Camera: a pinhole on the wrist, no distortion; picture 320 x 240 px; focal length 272.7 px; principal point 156.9 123.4 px. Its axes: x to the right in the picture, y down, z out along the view. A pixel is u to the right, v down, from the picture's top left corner.
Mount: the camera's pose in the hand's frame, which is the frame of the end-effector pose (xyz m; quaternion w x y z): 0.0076 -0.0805 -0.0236 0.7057 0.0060 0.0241 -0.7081
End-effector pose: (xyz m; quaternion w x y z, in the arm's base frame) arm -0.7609 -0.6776 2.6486 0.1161 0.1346 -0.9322 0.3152
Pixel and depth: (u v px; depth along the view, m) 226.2 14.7 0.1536
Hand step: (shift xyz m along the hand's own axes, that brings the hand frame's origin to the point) -0.0498 -0.1259 0.1297
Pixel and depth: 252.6 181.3 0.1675
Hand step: 0.0472 -0.1465 0.1403
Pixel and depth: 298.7 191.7 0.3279
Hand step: 0.0974 -0.2650 0.2945
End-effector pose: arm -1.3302 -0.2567 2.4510 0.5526 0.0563 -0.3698 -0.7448
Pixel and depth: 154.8 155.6 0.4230
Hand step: 0.0683 -0.0954 0.3977
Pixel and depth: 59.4 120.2 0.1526
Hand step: 0.0099 -0.0325 0.1312
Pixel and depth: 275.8 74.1 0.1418
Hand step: -0.0147 -0.1482 0.1161
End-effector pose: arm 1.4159 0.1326 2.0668 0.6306 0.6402 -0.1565 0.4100
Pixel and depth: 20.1 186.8 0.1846
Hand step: 0.0556 0.0040 0.1636
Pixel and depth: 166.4 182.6 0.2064
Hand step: 0.0576 -0.0966 0.1811
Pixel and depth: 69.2 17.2 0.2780
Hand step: -0.0932 -0.0027 0.2606
